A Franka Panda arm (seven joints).
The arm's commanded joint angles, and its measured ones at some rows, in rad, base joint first. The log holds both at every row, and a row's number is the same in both.
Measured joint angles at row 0:
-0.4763 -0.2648 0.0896 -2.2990 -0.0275 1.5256 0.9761
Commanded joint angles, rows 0 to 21:
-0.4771 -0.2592 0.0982 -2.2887 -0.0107 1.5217 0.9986
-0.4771 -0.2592 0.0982 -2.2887 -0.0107 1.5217 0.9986
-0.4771 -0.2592 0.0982 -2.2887 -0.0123 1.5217 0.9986
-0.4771 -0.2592 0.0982 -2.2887 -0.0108 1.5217 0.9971
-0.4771 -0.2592 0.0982 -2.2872 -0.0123 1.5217 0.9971
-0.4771 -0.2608 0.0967 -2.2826 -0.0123 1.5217 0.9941
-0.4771 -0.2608 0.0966 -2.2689 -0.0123 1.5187 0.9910
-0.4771 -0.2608 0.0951 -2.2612 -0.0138 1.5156 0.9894
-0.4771 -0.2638 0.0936 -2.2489 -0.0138 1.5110 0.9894
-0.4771 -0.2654 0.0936 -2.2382 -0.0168 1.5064 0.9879
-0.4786 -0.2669 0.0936 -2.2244 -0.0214 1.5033 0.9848
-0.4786 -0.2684 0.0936 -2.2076 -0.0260 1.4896 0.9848
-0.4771 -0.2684 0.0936 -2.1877 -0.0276 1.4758 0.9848
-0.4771 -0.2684 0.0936 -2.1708 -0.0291 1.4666 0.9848
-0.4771 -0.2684 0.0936 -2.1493 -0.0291 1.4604 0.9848
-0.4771 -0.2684 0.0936 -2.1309 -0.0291 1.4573 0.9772
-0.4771 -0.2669 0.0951 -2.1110 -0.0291 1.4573 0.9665
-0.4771 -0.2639 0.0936 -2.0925 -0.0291 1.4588 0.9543
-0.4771 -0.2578 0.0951 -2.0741 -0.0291 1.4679 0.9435
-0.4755 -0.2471 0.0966 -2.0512 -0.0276 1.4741 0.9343
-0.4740 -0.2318 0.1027 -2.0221 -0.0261 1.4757 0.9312
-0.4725 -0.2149 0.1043 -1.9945 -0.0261 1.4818 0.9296
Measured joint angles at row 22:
-0.4756 -0.2668 0.0904 -2.0881 -0.0271 1.4944 0.9506
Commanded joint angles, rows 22 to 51:
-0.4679 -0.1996 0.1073 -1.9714 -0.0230 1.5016 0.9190
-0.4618 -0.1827 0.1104 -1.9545 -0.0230 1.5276 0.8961
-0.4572 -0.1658 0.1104 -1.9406 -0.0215 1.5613 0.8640
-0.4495 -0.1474 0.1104 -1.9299 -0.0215 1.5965 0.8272
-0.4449 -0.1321 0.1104 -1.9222 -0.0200 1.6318 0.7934
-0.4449 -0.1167 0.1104 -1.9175 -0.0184 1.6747 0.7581
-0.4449 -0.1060 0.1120 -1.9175 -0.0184 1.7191 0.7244
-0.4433 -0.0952 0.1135 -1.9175 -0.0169 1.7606 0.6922
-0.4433 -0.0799 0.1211 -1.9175 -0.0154 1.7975 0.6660
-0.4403 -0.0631 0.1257 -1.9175 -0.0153 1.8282 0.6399
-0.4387 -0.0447 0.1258 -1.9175 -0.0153 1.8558 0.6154
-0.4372 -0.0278 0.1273 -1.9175 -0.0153 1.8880 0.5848
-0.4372 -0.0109 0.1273 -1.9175 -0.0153 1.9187 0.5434
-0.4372 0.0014 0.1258 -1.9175 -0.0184 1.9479 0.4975
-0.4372 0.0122 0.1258 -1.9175 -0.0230 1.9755 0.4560
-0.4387 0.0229 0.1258 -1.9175 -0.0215 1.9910 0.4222
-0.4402 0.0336 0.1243 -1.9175 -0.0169 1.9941 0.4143
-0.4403 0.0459 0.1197 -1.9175 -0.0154 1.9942 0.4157
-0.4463 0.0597 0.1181 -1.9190 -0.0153 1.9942 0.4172
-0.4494 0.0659 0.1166 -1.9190 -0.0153 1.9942 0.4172
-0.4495 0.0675 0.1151 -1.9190 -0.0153 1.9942 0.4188
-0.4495 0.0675 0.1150 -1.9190 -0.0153 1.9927 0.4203
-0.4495 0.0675 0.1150 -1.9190 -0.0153 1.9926 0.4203
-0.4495 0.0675 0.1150 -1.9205 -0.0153 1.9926 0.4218
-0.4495 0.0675 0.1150 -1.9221 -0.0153 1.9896 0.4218
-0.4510 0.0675 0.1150 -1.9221 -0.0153 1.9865 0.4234
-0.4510 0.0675 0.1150 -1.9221 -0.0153 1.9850 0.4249
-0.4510 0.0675 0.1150 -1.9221 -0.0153 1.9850 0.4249
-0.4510 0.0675 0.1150 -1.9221 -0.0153 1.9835 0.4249
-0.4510 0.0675 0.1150 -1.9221 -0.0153 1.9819 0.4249
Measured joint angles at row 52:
-0.4438 0.0626 0.1116 -1.9361 -0.0271 1.9872 0.4429
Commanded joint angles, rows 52 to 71:
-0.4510 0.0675 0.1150 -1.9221 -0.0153 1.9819 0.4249
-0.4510 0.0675 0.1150 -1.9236 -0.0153 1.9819 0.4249
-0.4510 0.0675 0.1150 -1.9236 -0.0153 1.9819 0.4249
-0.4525 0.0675 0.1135 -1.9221 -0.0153 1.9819 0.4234
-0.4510 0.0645 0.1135 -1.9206 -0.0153 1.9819 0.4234
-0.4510 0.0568 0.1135 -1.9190 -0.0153 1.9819 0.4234
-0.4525 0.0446 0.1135 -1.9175 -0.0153 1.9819 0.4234
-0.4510 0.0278 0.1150 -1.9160 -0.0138 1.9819 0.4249
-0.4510 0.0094 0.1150 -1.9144 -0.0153 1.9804 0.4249
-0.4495 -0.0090 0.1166 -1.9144 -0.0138 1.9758 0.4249
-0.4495 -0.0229 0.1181 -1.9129 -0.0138 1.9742 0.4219
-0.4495 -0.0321 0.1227 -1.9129 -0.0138 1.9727 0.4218
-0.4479 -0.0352 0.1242 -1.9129 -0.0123 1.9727 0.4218
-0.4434 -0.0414 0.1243 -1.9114 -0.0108 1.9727 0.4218
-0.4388 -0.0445 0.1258 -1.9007 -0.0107 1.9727 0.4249
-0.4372 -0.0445 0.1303 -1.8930 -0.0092 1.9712 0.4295
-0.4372 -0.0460 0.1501 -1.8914 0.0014 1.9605 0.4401
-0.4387 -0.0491 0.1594 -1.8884 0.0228 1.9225 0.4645
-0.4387 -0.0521 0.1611 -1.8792 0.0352 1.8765 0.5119
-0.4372 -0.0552 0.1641 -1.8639 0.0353 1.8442 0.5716
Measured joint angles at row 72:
-0.4346 -0.0465 0.1449 -1.9010 0.0070 1.9444 0.4641
